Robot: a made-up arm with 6 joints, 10 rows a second.
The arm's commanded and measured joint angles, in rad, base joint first. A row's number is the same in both.
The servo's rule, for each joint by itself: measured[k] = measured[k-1] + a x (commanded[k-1-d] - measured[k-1]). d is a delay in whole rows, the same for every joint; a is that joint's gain. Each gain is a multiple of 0.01, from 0.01 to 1. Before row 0 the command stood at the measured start. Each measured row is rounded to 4 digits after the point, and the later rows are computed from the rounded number. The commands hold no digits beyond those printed.
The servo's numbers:
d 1
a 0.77 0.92 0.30 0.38 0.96 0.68
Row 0, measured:
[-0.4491 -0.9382 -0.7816 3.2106 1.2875 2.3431]
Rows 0 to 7, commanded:
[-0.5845 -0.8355 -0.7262 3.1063 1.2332 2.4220]
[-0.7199 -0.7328 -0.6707 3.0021 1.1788 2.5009]
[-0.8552 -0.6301 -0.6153 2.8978 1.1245 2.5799]
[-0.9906 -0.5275 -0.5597 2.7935 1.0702 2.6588]
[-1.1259 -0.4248 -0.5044 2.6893 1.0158 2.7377]
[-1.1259 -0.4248 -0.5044 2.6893 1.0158 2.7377]
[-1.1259 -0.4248 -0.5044 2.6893 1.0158 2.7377]
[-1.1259 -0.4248 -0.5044 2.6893 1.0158 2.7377]
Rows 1 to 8, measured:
[-0.4491 -0.9382 -0.7816 3.2106 1.2875 2.3431]
[-0.5534 -0.8437 -0.7650 3.1710 1.2354 2.3968]
[-0.6816 -0.7417 -0.7367 3.1068 1.1811 2.4676]
[-0.8153 -0.6390 -0.7003 3.0274 1.1268 2.5440]
[-0.9503 -0.5364 -0.6581 2.9385 1.0725 2.6221]
[-1.0855 -0.4337 -0.6120 2.8438 1.0181 2.7007]
[-1.1166 -0.4255 -0.5797 2.7851 1.0159 2.7259]
[-1.1238 -0.4249 -0.5571 2.7487 1.0158 2.7339]

